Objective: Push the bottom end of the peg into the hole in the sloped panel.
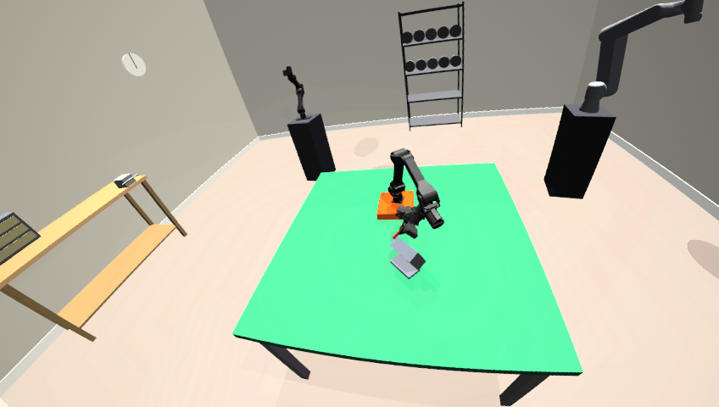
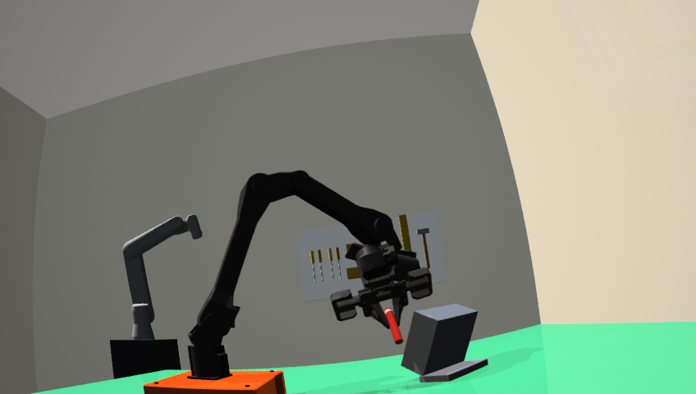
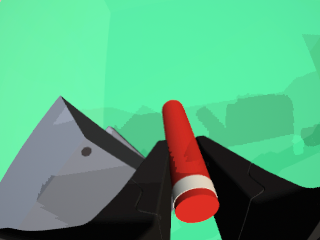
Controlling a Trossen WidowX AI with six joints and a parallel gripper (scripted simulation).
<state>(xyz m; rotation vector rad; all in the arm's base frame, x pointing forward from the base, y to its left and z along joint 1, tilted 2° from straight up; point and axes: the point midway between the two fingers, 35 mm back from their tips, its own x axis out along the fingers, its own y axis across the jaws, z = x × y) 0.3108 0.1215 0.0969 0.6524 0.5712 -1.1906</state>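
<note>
The grey sloped panel is 8 cm ahead of my gripper tip, 6 cm to the left of it and 4 cm below it. The rest, counted from my gripper tip: red round peg (1 cm to the left, 1 cm above).
</note>
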